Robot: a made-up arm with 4 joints.
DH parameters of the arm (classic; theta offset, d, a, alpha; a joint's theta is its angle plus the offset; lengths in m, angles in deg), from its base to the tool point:
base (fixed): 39.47 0 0.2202 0
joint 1: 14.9 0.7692 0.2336 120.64
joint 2: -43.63 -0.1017 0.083 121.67
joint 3: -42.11 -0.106 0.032 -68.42
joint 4: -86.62 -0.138 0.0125 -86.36
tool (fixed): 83.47 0.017 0 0
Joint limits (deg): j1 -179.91..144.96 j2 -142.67..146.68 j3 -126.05..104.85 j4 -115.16..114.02
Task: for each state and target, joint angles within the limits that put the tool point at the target. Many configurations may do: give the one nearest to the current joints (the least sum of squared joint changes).
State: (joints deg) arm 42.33 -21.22 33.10 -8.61
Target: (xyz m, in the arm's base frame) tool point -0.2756 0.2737 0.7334
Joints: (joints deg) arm 85.57 -45.69 40.63 -9.57
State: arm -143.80 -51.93 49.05 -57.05
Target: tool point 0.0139 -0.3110 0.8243
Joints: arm -179.47 -16.37 48.12 -55.35
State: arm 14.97 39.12 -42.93 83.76
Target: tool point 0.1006 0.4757 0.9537
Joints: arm 48.00 7.07 -23.12 82.28
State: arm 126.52 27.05 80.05 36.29
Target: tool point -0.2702 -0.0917 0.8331
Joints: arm 143.65 0.83 64.10 26.91
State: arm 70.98 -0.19 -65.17 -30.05
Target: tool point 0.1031 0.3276 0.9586
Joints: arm 54.83 44.72 -30.65 -20.32
